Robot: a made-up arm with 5 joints.
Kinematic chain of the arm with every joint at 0, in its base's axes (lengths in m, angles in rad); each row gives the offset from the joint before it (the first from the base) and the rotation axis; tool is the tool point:
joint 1: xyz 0 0 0.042 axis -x
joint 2: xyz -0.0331 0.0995 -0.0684 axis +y
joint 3: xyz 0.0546 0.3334 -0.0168 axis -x
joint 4: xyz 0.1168 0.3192 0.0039 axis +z
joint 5: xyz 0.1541 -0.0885 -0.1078 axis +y
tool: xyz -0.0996 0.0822 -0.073
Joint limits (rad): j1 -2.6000..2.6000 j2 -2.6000..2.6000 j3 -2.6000..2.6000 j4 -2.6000..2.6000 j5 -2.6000..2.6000
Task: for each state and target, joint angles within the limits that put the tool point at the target. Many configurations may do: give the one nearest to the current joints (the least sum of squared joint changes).
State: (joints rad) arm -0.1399 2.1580 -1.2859 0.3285 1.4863
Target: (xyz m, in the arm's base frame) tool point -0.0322 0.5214 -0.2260
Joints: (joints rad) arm -0.4251 2.4581 -1.8093 0.1941 1.5067
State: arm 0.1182 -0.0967 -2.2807 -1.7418 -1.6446
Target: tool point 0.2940 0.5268 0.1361
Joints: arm -0.0694 0.2073 -2.1541 -0.9953 -1.6567
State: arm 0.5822 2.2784 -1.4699 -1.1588 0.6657
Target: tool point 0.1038 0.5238 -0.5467
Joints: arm 0.4502 1.6487 -1.0947 -0.4503 -0.0677
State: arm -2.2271 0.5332 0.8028 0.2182 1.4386
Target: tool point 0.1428 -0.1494 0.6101
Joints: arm -2.6000 0.1243 1.4846 -0.3106 1.1972
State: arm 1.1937 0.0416 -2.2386 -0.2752 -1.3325
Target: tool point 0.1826 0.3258 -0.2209
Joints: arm 1.4417 -0.1691 -2.6000 -0.2818 -0.5506
